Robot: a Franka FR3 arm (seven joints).
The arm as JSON. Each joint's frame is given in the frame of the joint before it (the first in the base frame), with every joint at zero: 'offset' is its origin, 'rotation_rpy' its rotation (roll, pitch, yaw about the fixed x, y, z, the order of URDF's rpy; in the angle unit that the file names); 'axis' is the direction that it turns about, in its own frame. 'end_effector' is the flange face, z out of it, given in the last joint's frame.
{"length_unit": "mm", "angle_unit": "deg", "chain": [
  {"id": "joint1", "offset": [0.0, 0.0, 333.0], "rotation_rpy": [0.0, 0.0, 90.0], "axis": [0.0, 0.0, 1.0]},
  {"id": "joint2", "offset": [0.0, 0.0, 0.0], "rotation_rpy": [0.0, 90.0, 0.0], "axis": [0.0, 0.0, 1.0]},
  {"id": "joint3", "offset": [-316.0, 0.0, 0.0], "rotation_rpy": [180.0, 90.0, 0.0], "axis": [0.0, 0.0, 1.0]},
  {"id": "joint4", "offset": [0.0, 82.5, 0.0], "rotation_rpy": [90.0, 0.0, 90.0], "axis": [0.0, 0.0, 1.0]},
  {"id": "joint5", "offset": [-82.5, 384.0, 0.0], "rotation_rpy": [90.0, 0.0, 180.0], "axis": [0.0, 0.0, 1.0]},
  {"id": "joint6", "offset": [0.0, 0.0, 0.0], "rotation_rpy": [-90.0, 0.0, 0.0], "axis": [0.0, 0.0, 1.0]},
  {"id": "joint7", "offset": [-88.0, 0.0, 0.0], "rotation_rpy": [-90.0, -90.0, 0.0], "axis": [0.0, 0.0, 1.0]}
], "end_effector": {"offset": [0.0, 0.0, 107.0], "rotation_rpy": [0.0, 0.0, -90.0]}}
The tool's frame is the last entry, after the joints.
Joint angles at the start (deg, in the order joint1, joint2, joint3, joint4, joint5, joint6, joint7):
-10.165, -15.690, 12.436, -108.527, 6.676, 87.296, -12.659
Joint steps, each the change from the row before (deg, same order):
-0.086, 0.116, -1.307, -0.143, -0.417, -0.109, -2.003
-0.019, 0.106, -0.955, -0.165, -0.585, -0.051, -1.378
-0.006, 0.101, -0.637, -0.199, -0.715, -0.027, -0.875
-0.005, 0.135, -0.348, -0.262, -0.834, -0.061, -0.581
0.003, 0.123, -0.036, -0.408, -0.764, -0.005, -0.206
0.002, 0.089, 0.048, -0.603, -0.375, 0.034, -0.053
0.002, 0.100, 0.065, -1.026, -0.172, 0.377, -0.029
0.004, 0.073, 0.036, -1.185, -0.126, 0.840, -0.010
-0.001, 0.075, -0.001, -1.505, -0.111, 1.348, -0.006
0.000, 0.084, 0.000, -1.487, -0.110, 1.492, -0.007
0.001, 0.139, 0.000, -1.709, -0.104, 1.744, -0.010
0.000, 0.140, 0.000, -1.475, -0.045, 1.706, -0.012
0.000, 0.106, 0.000, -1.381, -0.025, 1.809, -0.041
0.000, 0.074, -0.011, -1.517, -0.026, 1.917, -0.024
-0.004, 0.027, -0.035, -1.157, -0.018, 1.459, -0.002
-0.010, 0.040, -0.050, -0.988, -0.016, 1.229, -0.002
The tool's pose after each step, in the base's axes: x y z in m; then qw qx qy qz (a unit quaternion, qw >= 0). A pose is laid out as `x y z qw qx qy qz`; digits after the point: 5 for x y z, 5 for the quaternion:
0.46017 0.03000 0.60313 0.03516 -0.98965 -0.12985 0.04991
0.46058 0.01999 0.60131 0.03379 -0.98908 -0.13368 0.05197
0.46080 0.01269 0.59910 0.03029 -0.98874 -0.13588 0.05482
0.46094 0.00772 0.59593 0.02515 -0.98834 -0.13792 0.05943
0.46097 0.00572 0.59164 0.01972 -0.98792 -0.13930 0.06503
0.46067 0.00518 0.58609 0.01747 -0.98744 -0.13992 0.07123
0.46048 0.00502 0.57748 0.01704 -0.98690 -0.14027 0.07792
0.46075 0.00466 0.56839 0.01654 -0.98661 -0.14022 0.08168
0.46132 0.00385 0.55732 0.01599 -0.98651 -0.13971 0.08381
0.46197 0.00306 0.54648 0.01522 -0.98651 -0.13929 0.08461
0.46256 0.00219 0.53372 0.01459 -0.98649 -0.13888 0.08561
0.46324 0.00151 0.52279 0.01417 -0.98661 -0.13856 0.08486
0.46395 0.00092 0.51301 0.01356 -0.98686 -0.13852 0.08210
0.46416 0.00021 0.50255 0.01288 -0.98714 -0.13822 0.07932
0.46402 -0.00056 0.49484 0.01235 -0.98742 -0.13760 0.07696
0.46378 -0.00144 0.48812 0.01202 -0.98766 -0.13686 0.07522

